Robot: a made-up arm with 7 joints. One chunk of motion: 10 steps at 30 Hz.
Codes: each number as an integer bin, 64 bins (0 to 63) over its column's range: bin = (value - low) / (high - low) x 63, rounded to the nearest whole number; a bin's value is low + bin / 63 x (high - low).
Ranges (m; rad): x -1..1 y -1..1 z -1..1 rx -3.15..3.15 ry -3.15..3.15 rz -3.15..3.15
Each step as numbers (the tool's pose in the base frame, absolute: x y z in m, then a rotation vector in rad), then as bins.
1 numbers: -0.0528 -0.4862 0.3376 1.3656 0.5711 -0.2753
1 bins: 30 16 42 45 37 29
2 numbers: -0.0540 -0.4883 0.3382 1.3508 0.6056 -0.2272
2 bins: 30 16 42 45 38 29
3 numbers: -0.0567 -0.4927 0.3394 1.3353 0.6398 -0.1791
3 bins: 30 16 42 45 38 30
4 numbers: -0.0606 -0.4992 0.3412 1.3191 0.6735 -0.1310
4 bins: 30 16 42 45 38 30
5 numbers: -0.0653 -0.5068 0.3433 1.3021 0.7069 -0.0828
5 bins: 29 16 42 45 39 31
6 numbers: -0.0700 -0.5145 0.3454 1.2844 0.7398 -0.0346
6 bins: 29 15 42 44 39 31
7 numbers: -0.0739 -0.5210 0.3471 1.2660 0.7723 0.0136
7 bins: 29 15 42 44 39 32
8 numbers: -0.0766 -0.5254 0.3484 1.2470 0.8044 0.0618
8 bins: 29 15 42 44 40 32
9 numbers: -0.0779 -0.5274 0.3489 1.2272 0.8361 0.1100
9 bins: 29 15 42 44 40 33
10 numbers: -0.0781 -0.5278 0.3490 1.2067 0.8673 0.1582
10 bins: 29 15 42 44 40 33
